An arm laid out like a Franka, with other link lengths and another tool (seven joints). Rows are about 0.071 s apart.
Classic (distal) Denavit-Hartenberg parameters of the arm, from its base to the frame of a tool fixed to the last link. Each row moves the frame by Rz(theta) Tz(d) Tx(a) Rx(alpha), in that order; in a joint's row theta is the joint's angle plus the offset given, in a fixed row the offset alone. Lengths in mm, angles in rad.
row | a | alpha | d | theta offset
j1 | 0 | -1.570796 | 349.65 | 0
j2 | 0 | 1.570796 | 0 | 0
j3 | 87.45 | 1.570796 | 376.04 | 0
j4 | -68.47 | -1.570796 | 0 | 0
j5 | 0 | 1.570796 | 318.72 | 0
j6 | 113.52 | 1.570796 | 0 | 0
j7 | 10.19 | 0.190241 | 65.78 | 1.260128
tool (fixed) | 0 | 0 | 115.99 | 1.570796
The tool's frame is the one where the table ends.
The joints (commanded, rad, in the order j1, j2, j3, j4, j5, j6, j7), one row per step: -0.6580, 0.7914, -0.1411, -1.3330, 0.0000, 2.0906, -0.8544; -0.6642, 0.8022, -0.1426, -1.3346, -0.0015, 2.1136, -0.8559; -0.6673, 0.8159, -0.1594, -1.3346, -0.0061, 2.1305, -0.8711; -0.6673, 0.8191, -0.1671, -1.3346, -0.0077, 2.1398, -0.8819; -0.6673, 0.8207, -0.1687, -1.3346, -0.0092, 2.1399, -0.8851; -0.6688, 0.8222, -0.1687, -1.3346, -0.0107, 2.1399, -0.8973; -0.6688, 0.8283, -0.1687, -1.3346, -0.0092, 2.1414, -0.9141; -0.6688, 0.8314, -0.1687, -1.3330, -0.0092, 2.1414, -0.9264; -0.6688, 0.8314, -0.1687, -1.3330, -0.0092, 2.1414, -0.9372; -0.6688, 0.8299, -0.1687, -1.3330, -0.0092, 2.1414, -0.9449; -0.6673, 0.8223, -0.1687, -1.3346, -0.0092, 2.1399, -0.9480
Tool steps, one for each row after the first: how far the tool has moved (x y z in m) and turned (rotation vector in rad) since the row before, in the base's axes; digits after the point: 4 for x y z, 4 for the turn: -0.0019, -0.0060, -0.0059, -0.0096, -0.0052, -0.0028; -0.0075, -0.0101, -0.0074, -0.0140, 0.0102, 0.0048; -0.0022, -0.0040, -0.0008, -0.0088, 0.0013, 0.0075; -0.0009, -0.0006, -0.0011, -0.0005, 0.0031, 0.0029; -0.0010, -0.0005, -0.0012, 0.0013, 0.0032, 0.0114; -0.0002, 0.0007, -0.0045, 0.0053, 0.0042, 0.0160; 0.0001, 0.0002, -0.0017, 0.0021, 0.0023, 0.0124; 0.0000, 0.0003, 0.0000, 0.0011, 0.0009, 0.0107; 0.0001, 0.0001, 0.0011, -0.0001, -0.0005, 0.0076; 0.0008, 0.0008, 0.0049, -0.0022, -0.0035, 0.0042
